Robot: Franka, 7 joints.
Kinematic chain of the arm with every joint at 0, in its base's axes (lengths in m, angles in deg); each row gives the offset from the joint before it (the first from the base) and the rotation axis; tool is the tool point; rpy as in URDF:
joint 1: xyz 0 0 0.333 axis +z
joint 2: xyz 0 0 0 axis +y
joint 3: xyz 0 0 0.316 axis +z
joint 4: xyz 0.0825 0 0 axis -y
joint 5: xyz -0.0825 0 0.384 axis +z
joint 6: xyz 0 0 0 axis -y
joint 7: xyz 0.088 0 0 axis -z
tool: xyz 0 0 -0.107 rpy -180 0 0
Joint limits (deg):
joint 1: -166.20..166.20
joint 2: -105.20..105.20
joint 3: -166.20..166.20
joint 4: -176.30..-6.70
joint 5: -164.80..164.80
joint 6: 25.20..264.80
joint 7: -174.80..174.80
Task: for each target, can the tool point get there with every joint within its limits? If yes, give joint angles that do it. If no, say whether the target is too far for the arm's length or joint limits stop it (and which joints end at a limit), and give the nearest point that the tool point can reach.
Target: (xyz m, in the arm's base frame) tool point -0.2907 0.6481 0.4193
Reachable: yes | joints -13.32 -50.86 104.98 -93.05 109.16 116.60 1.79
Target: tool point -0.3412 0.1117 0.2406
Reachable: yes | joints 64.01 44.90 69.43 -161.78 -69.81 188.47 15.84
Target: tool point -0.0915 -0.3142 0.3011
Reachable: yes | joints 129.17 7.25 100.57 -156.51 -104.40 212.82 146.55
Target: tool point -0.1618 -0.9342 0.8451
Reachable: no: too far | nearest point -0.1288 -0.7438 0.7407 | short by 0.220 m
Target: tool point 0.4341 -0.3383 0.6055
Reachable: yes | joints -82.97 17.93 38.73 -101.64 -65.57 238.99 3.69
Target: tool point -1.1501 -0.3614 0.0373
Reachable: no: too far | nearest point -0.7949 -0.2498 0.1286 | short by 0.383 m
